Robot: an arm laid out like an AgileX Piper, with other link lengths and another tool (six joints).
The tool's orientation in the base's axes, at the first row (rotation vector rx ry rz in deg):
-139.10 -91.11 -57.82
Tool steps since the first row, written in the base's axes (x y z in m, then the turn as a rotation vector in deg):
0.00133 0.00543 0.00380 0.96 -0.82 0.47
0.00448 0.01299 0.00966 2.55 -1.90 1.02
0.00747 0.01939 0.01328 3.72 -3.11 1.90
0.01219 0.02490 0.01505 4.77 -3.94 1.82
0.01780 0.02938 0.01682 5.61 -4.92 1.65
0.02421 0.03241 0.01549 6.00 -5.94 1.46
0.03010 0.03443 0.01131 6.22 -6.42 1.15
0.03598 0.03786 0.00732 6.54 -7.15 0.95
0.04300 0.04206 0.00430 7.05 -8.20 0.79
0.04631 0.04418 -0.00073 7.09 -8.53 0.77
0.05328 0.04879 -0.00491 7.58 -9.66 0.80
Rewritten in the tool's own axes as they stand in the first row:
0.00675 -0.00031 -0.00019 -0.15 1.32 -0.23
0.01679 0.00051 -0.00027 -0.31 3.31 -0.32
0.02462 0.00109 0.00086 -0.49 5.10 -0.92
0.03116 0.00301 0.00392 -0.93 6.35 -0.67
0.03709 0.00615 0.00701 -1.59 7.46 -0.52
0.04036 0.00975 0.01234 -2.41 8.20 -0.59
0.04112 0.01257 0.01925 -2.91 8.52 -0.43
0.04310 0.01478 0.02656 -3.52 9.07 -0.40
0.04652 0.01787 0.03397 -4.32 9.94 -0.45
0.04624 0.01823 0.04033 -4.58 10.12 -0.54
0.04932 0.02076 0.04878 -5.34 11.06 -0.77

